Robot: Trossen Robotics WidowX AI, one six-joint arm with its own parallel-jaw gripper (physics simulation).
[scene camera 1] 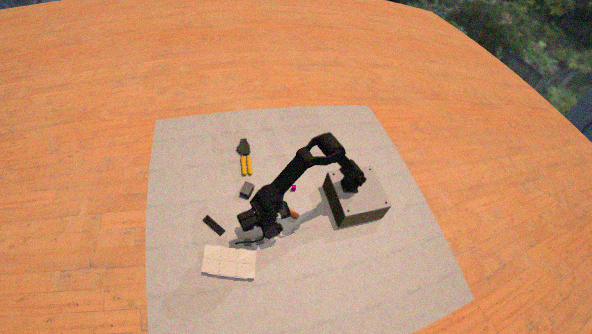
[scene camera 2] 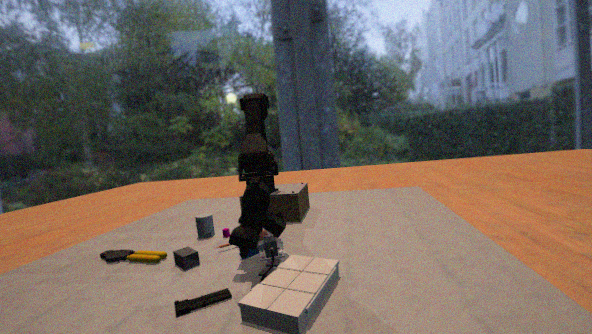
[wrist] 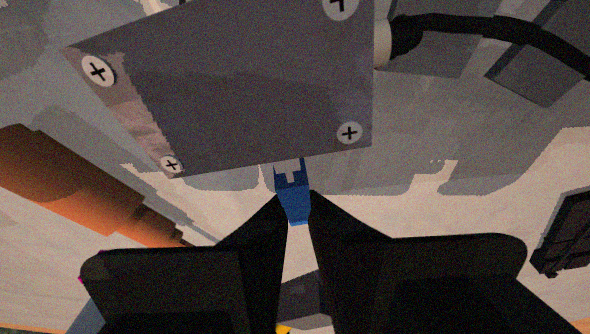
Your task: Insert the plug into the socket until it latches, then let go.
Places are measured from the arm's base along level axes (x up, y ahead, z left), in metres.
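Pixels of known places: gripper, between the fingertips: (scene camera 2: 244, 255) (wrist: 296, 197); arm's base, origin of its link: (scene camera 1: 349, 186).
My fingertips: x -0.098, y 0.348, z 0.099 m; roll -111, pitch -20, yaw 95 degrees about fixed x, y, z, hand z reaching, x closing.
Note:
Ahead of a thing's pixels: the offset from my fingertips to its top centre. "spot": to the spot under its first point.
My gripper (wrist: 296, 197) is shut on the blue plug {dx +0.029, dy -0.009, dz +0.022 m} (wrist: 295, 197) (scene camera 2: 248, 253), holding it by its near end. The plug's forked far end meets the lower edge of the grey screwed box {dx +0.038, dy -0.030, dz +0.063 m} (wrist: 250, 100) in the wrist view, and the plug's body shows outside it. The socket opening is hidden, so I cannot tell whether the plug's tip is inside it or how deep. The box has a black cable {spot: dx -0.001, dy +0.017, dz +0.090 m} (wrist: 450, 24) (scene camera 1: 247, 242) leaving one side. The box's edge looks slightly tilted relative to my fingers. In scene camera 1 the arm hides the plug.
An orange screwdriver {dx +0.020, dy -0.081, dz -0.054 m} (scene camera 1: 293, 213) (wrist: 75, 180) lies beside the box. A cream tiled block {dx +0.028, dy +0.128, dz +0.192 m} (scene camera 1: 229, 262) (scene camera 2: 292, 287), black bar {dx +0.009, dy +0.194, dz +0.033 m} (scene camera 1: 214, 225) (scene camera 2: 202, 301), dark cube {dx +0.028, dy +0.063, dz -0.132 m} (scene camera 1: 246, 190) (scene camera 2: 186, 258), pliers {spot: dx +0.011, dy +0.073, dz -0.266 m} (scene camera 1: 246, 165) (scene camera 2: 145, 257), magenta piece {dx +0.018, dy -0.135, dz -0.153 m} (scene camera 1: 293, 188) and grey cylinder {dx +0.063, dy -0.133, dz -0.234 m} (scene camera 2: 204, 227) stand or lie around.

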